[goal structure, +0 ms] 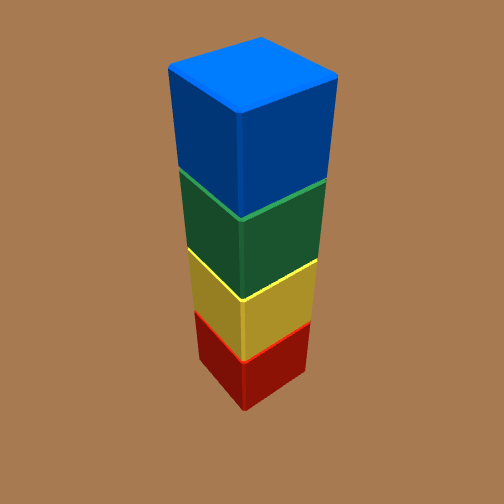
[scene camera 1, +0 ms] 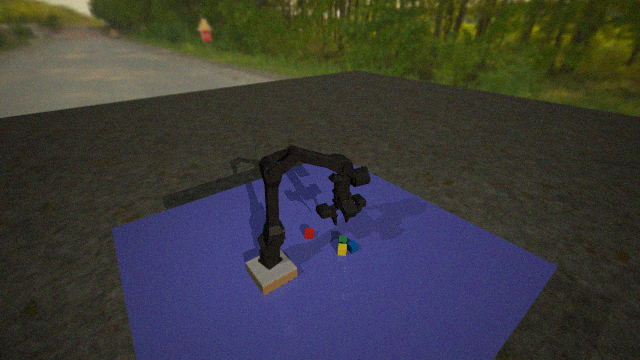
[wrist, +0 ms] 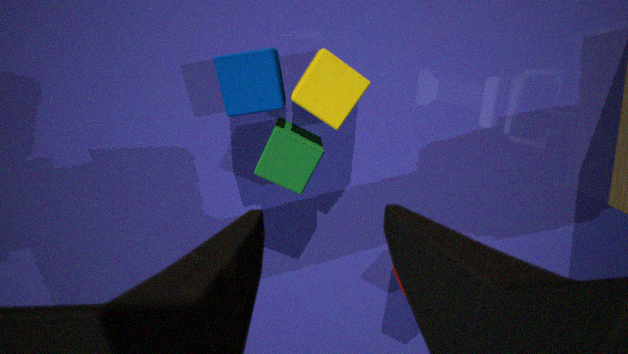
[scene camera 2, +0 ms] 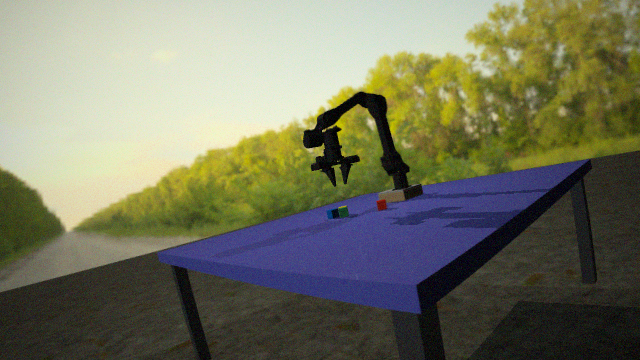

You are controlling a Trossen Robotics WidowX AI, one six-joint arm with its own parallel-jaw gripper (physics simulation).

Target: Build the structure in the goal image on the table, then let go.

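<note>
A blue cube (scene camera 1: 353,246) (scene camera 2: 330,214) (wrist: 250,82), a yellow cube (scene camera 1: 342,249) (wrist: 331,89) and a green cube (scene camera 1: 343,239) (scene camera 2: 343,212) (wrist: 289,159) lie close together on the table, with narrow gaps between them in the wrist view. In scene camera 2 the yellow cube is mostly hidden behind the green one. A red cube (scene camera 1: 309,233) (scene camera 2: 382,205) lies apart from them, nearer the arm's base; in the wrist view the right finger hides most of it. My gripper (scene camera 1: 342,221) (scene camera 2: 340,185) (wrist: 324,219) is open and empty, pointing down, well above the table near the cubes.
The blue table top (scene camera 1: 425,310) (scene camera 2: 300,260) bears the cubes and the arm's base block (scene camera 1: 280,277) (scene camera 2: 395,195). Shadows of the arm fall across the table around the cubes. The table's edges show in both scene views.
</note>
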